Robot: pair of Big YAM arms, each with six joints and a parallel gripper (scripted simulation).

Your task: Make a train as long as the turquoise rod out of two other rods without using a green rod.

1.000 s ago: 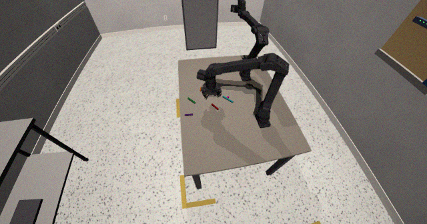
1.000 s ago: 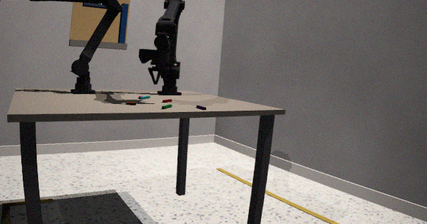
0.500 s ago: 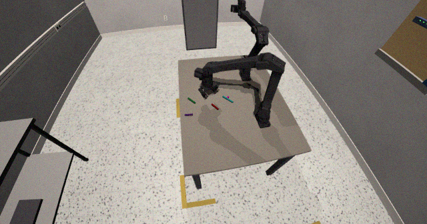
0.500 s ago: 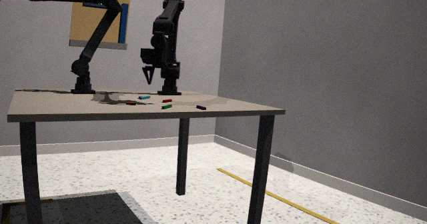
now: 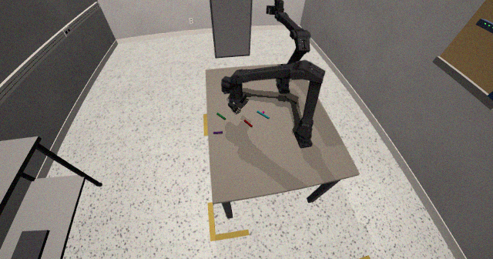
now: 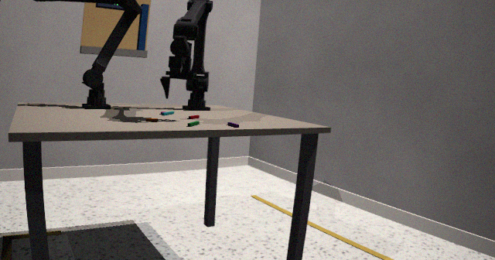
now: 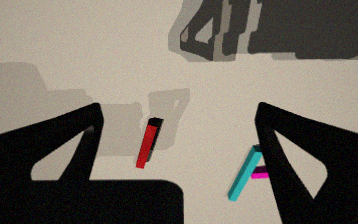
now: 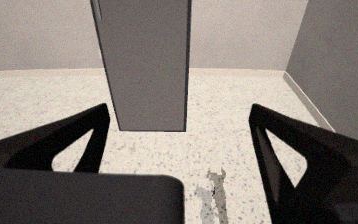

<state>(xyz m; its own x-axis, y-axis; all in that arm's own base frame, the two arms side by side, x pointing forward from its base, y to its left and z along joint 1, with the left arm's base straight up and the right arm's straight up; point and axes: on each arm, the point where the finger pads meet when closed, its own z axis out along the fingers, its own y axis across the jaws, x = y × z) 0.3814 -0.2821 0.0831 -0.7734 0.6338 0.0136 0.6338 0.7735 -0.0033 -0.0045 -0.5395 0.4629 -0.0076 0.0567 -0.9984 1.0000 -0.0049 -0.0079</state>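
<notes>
Right now my left hand is 120 mm short of the green rod and 80 mm above it. Also, from my left hand: red rod (60 mm behind, 90 mm to the left, 80 mm below); then turquoise rod (170 mm behind, 30 mm to the left, 80 mm below); then orange rod (30 mm ahead, 110 mm to the right, 80 mm below).
</notes>
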